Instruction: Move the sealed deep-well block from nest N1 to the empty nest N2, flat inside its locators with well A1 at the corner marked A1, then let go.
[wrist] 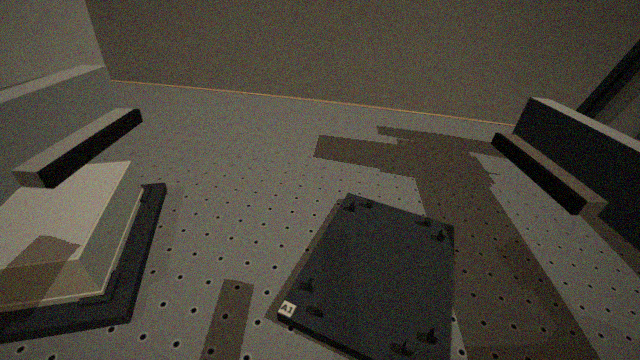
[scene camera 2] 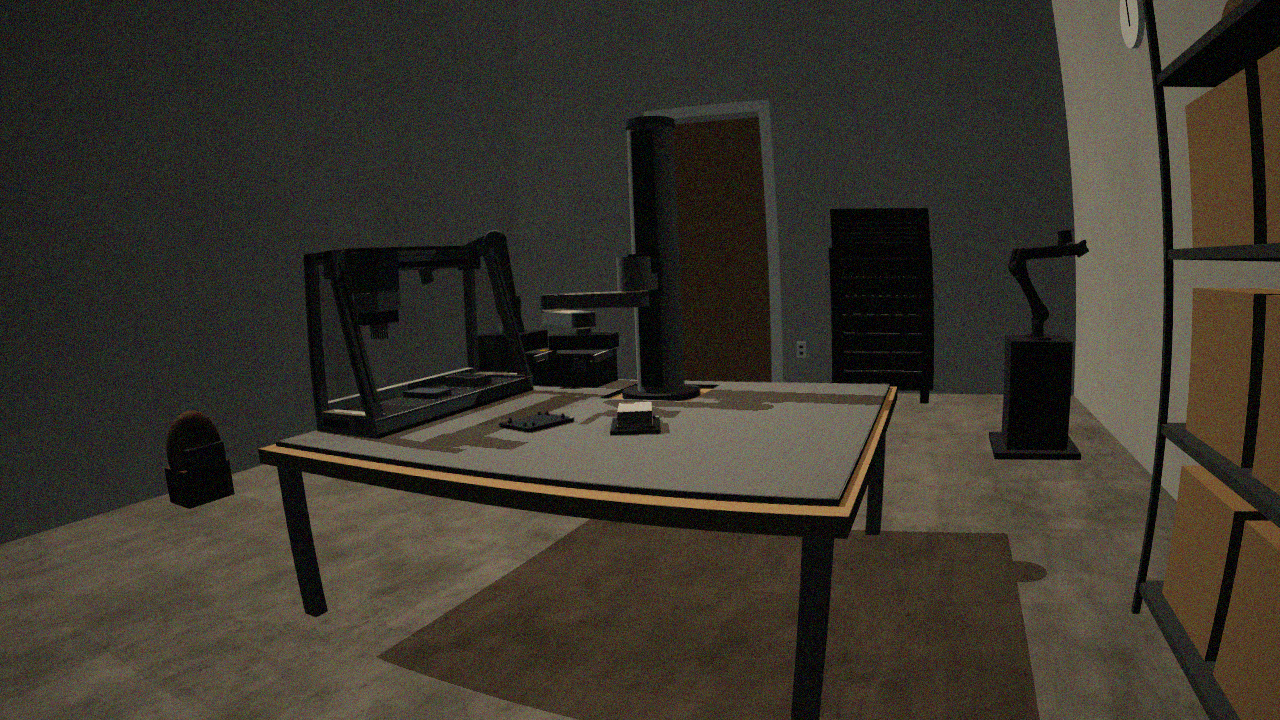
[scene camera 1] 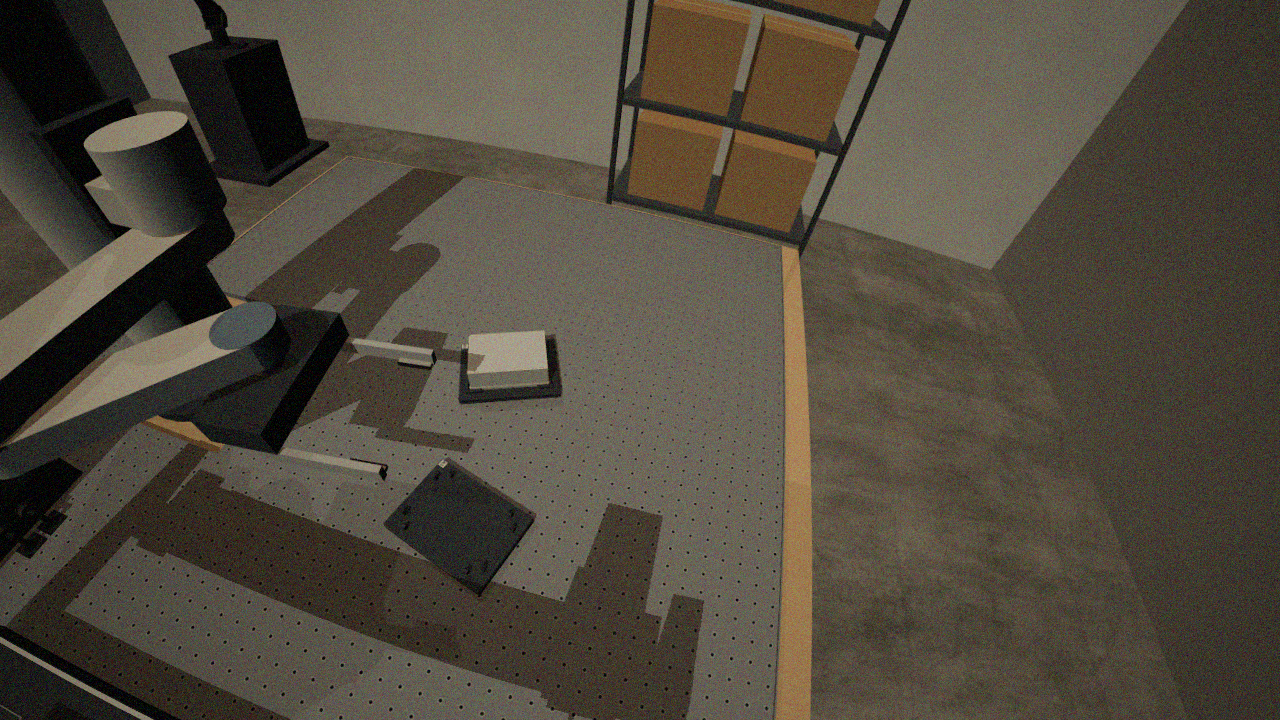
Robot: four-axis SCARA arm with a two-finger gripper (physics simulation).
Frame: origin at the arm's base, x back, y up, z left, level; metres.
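Where they show: gripper, between the fingertips: [wrist: 324, 104] [scene camera 2: 563, 359] [scene camera 1: 410, 410]; arm's base, origin of its link: [scene camera 2: 661, 395].
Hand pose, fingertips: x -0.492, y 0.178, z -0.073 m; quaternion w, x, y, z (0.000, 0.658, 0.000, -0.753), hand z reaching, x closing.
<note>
Each offset is from my fingertips to the top centre of the thing. "spot": to the spot under its first point. Level surfaces: height alone.
The sealed deep-well block @(dx -0.029, dy -0.112, dz +0.212 m) [scene camera 1: 507, 358] [scene camera 2: 634, 409] [wrist: 60, 220], pale with a flat top, sits in the dark nest N1 @(dx -0.029, dy -0.147, dz +0.212 m) [scene camera 1: 510, 394] [scene camera 2: 635, 430] [wrist: 141, 250]. Its A1 well cannot be made out. The dark nest N2 @(dx -0.060, dy -0.143, dz -0.059 m) [scene camera 1: 460, 526] [scene camera 2: 537, 420] [wrist: 380, 270] is empty, turned at an angle to N1, with small locators near its corners. A white A1 label @(spot: dx -0.004, dy -0.153, dz +0.015 m) [scene camera 1: 443, 463] [wrist: 287, 308] marks one corner. My gripper [scene camera 1: 409, 413] [wrist: 324, 104] is wide open and empty, above the table, to the left of both nests in the first scene view.
The perforated table top @(dy -0.165 m) [scene camera 1: 626, 402] has a wooden edge [scene camera 1: 794, 465]. A dark gantry frame [scene camera 2: 315, 340] stands at the table's left in the second scene view. The arm's column [scene camera 2: 656, 250] stands behind the nests. A shelf rack [scene camera 1: 617, 143] with brown boxes stands beyond the table.
</note>
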